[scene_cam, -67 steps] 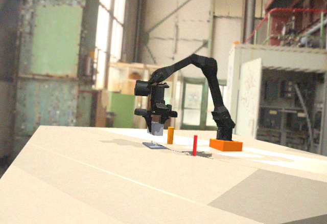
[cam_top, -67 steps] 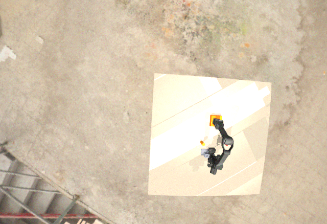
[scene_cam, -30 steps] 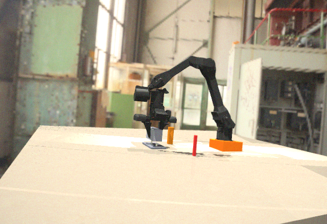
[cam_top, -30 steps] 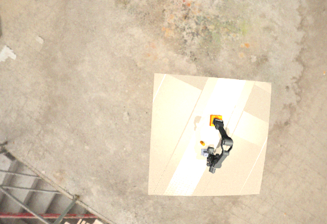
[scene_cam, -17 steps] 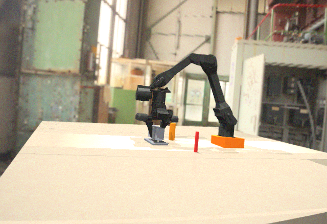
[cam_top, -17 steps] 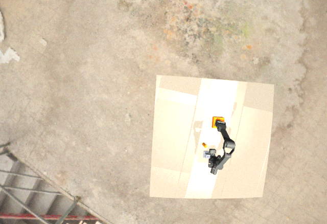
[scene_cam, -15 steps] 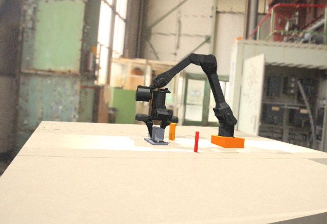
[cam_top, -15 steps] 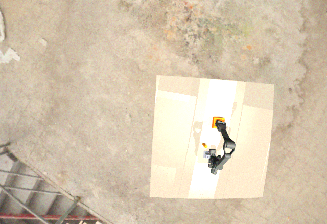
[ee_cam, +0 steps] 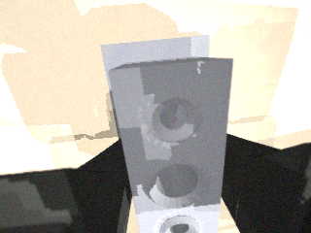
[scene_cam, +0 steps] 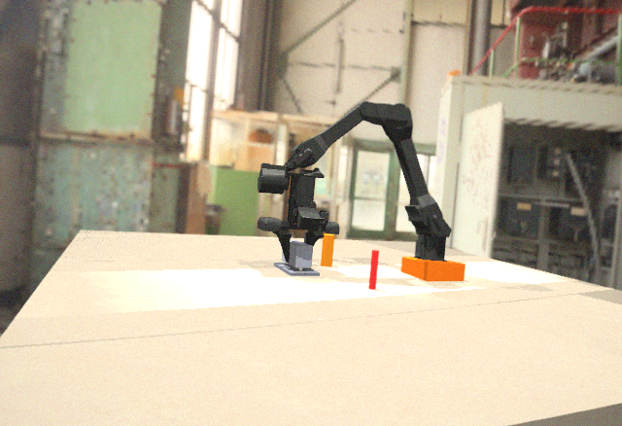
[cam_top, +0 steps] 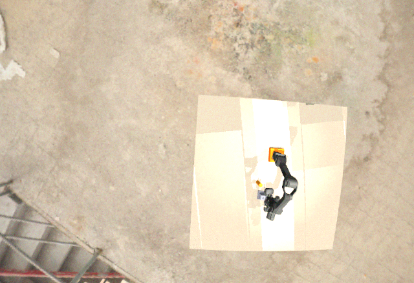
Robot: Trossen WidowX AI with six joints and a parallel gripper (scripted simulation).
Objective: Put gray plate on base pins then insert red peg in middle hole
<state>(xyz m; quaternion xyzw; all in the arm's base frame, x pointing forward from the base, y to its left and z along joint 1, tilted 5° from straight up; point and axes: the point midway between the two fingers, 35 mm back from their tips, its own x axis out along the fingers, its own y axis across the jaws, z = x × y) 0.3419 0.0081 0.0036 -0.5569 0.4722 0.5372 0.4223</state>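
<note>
The gray plate lies 3 cm above my gripper tip. Round my gripper tip: orange cylinder 9 cm behind, 8 cm to the right, 2 cm above; then red peg 16 cm to the left, 14 cm behind, 2 cm above.
</note>
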